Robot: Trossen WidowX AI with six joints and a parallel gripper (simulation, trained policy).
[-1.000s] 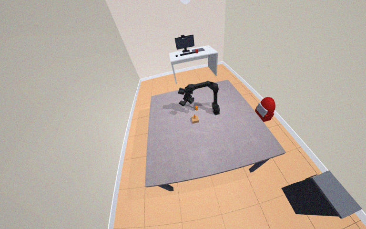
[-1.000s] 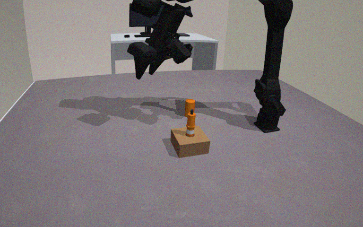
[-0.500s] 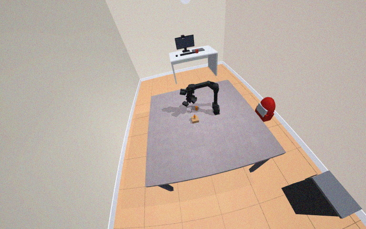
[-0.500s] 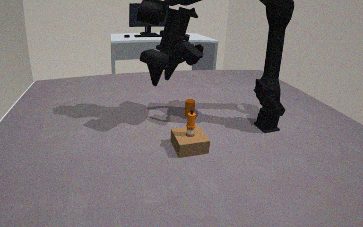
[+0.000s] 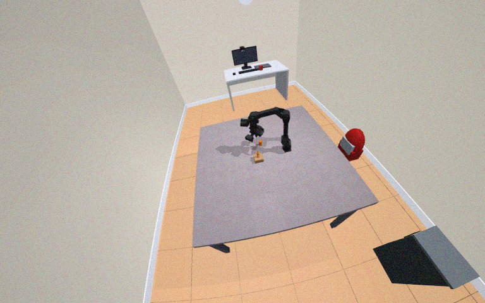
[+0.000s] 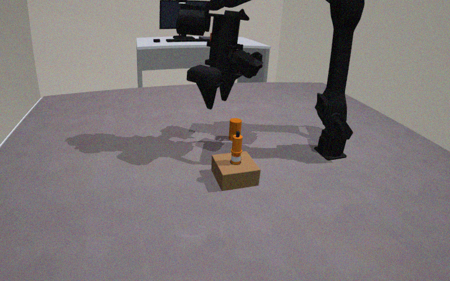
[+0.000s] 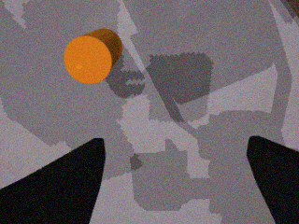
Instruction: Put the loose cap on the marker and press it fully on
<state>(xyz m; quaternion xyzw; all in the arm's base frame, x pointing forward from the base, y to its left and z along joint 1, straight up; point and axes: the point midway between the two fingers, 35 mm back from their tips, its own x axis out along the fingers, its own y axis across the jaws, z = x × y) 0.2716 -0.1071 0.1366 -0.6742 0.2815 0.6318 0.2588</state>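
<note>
The orange cap lies 8 cm below my gripper tip, 6 cm behind it and 2 cm to the right of it. Round my gripper tip: holder block (15 cm to the left, 8 cm below).
</note>
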